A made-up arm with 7 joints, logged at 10 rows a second.
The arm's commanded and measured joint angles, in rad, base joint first. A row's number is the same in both.
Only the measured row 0 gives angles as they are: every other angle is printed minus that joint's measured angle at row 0.
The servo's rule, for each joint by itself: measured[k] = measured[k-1] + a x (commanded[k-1-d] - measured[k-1]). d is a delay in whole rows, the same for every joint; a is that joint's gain. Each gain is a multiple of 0.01, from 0.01 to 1. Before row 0 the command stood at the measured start. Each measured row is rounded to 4 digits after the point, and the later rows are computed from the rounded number. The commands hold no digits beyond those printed.
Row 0, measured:
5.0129 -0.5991 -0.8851 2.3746 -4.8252 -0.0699 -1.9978
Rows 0 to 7, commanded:
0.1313 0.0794 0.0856 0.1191 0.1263 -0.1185 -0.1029
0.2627 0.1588 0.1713 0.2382 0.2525 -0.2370 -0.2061
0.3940 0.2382 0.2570 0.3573 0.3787 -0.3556 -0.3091
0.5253 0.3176 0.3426 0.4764 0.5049 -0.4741 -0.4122
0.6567 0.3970 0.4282 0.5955 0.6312 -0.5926 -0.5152
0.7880 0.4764 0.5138 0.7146 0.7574 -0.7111 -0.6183
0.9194 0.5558 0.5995 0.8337 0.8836 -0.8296 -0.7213
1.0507 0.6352 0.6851 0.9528 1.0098 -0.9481 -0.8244
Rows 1 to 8, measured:
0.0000 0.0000 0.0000 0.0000 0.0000 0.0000 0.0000
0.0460 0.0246 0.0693 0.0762 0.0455 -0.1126 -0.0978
0.1218 0.0662 0.1519 0.1799 0.1200 -0.2308 -0.2007
0.2171 0.1195 0.2370 0.2934 0.2131 -0.3494 -0.3037
0.3250 0.1809 0.3225 0.4105 0.3181 -0.4679 -0.4068
0.4411 0.2479 0.4081 0.5289 0.4308 -0.5864 -0.5098
0.5625 0.3187 0.4937 0.6477 0.5484 -0.7049 -0.6129
0.6874 0.3922 0.5794 0.7667 0.6691 -0.8234 -0.7159
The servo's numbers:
d 1
a 0.35 0.31 0.81 0.64 0.36 0.95 0.95

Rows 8 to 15, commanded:
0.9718 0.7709 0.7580 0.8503 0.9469 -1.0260 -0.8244
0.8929 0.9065 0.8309 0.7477 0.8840 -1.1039 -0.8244
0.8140 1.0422 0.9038 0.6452 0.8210 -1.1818 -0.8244
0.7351 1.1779 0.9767 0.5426 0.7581 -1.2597 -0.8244
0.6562 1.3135 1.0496 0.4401 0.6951 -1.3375 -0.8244
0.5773 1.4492 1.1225 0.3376 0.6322 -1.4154 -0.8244
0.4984 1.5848 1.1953 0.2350 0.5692 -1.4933 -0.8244
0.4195 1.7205 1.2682 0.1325 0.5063 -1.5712 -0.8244
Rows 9 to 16, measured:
0.8146 0.4675 0.6650 0.8858 0.7918 -0.9419 -0.8190
0.8696 0.5616 0.7403 0.8631 0.8476 -1.0218 -0.8241
0.8778 0.6685 0.8137 0.7892 0.8607 -1.0998 -0.8244
0.8555 0.7843 0.8867 0.6970 0.8464 -1.1777 -0.8244
0.8134 0.9063 0.9596 0.5982 0.8146 -1.2556 -0.8244
0.7584 1.0325 1.0325 0.4970 0.7716 -1.3334 -0.8244
0.6950 1.1617 1.1054 0.3950 0.7214 -1.4113 -0.8244
0.6262 1.2929 1.1782 0.2926 0.6666 -1.4892 -0.8244

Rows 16 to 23, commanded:
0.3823 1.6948 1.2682 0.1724 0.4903 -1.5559 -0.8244
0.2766 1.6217 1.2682 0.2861 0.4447 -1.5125 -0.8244
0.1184 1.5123 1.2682 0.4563 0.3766 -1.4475 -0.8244
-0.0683 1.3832 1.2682 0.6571 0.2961 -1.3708 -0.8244
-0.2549 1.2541 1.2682 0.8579 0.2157 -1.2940 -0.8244
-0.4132 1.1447 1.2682 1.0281 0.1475 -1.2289 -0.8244
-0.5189 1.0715 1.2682 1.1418 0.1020 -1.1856 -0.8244
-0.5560 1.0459 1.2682 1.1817 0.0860 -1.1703 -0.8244
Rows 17 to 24, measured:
0.5539 1.4255 1.2511 0.1901 0.6089 -1.5671 -0.8244
0.4938 1.5090 1.2650 0.1788 0.5662 -1.5565 -0.8244
0.4178 1.5439 1.2676 0.2475 0.5225 -1.5147 -0.8244
0.3130 1.5341 1.2681 0.3811 0.4700 -1.4509 -0.8244
0.1795 1.4873 1.2682 0.5577 0.4074 -1.3748 -0.8244
0.0275 1.4150 1.2682 0.7498 0.3384 -1.2980 -0.8244
-0.1267 1.3312 1.2682 0.9279 0.2697 -1.2324 -0.8244
-0.2640 1.2507 1.2682 1.0648 0.2093 -1.1879 -0.8244

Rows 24 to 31, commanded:
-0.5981 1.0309 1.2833 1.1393 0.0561 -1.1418 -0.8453
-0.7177 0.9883 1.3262 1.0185 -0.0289 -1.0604 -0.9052
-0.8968 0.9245 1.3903 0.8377 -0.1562 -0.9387 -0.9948
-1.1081 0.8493 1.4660 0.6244 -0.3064 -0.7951 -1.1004
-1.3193 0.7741 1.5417 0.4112 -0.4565 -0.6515 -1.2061
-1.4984 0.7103 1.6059 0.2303 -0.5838 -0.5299 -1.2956
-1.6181 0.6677 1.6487 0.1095 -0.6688 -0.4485 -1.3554
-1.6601 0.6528 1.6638 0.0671 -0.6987 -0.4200 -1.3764
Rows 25 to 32, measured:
-0.3662 1.1872 1.2682 1.1396 0.1649 -1.1712 -0.8244
-0.4474 1.1387 1.2804 1.1394 0.1257 -1.1433 -0.8443
-0.5420 1.0921 1.3175 1.0620 0.0700 -1.0645 -0.9022
-0.6662 1.0401 1.3765 0.9184 -0.0114 -0.9450 -0.9902
-0.8209 0.9810 1.4490 0.7302 -0.1176 -0.8026 -1.0949
-0.9953 0.9169 1.5241 0.5260 -0.2396 -0.6591 -1.2005
-1.1714 0.8529 1.5904 0.3368 -0.3635 -0.5364 -1.2908
-1.3277 0.7955 1.6376 0.1913 -0.4734 -0.4529 -1.3522

